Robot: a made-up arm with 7 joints.
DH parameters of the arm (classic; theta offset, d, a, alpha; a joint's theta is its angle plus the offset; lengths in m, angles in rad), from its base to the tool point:
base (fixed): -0.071 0 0 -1.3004
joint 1: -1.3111 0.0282 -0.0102 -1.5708
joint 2: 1.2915 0 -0.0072 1.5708
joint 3: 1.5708 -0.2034 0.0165 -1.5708
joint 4: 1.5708 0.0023 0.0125 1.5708
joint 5: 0 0.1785 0 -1.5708
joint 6: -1.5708 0 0.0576 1.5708
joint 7: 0 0 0 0
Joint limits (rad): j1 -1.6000..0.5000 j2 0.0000..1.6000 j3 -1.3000..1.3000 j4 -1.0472..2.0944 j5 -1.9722..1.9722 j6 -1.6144..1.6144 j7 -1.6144..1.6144
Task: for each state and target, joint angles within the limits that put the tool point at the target. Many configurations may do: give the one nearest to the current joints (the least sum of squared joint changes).
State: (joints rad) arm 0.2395 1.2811 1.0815 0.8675 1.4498 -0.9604 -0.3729
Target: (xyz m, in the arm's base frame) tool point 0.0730 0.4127 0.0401
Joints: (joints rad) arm 0.5000 1.4917 1.3000 0.9814 1.1842 -1.2131 -0.3729
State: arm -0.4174 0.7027 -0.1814 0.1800 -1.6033 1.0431 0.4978
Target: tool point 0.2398 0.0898 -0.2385
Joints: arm -0.3801 0.6470 -0.2309 0.2195 -1.5930 1.0398 0.4978
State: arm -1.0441 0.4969 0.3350 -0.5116 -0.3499 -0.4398 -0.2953
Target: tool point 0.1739 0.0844 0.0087
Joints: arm -0.4566 0.2578 0.2865 -0.7347 -0.3258 -0.6090 -0.2953
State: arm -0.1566 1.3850 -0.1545 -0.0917 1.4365 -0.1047 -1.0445
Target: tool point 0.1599 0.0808 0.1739
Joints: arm -0.6840 1.5927 0.4260 -0.5849 1.4407 0.0295 -1.0445
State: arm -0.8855 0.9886 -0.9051 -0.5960 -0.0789 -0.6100 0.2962
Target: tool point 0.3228 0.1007 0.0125
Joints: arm -1.0817 1.2514 -0.6589 0.0721 -0.1095 -0.4078 0.2962
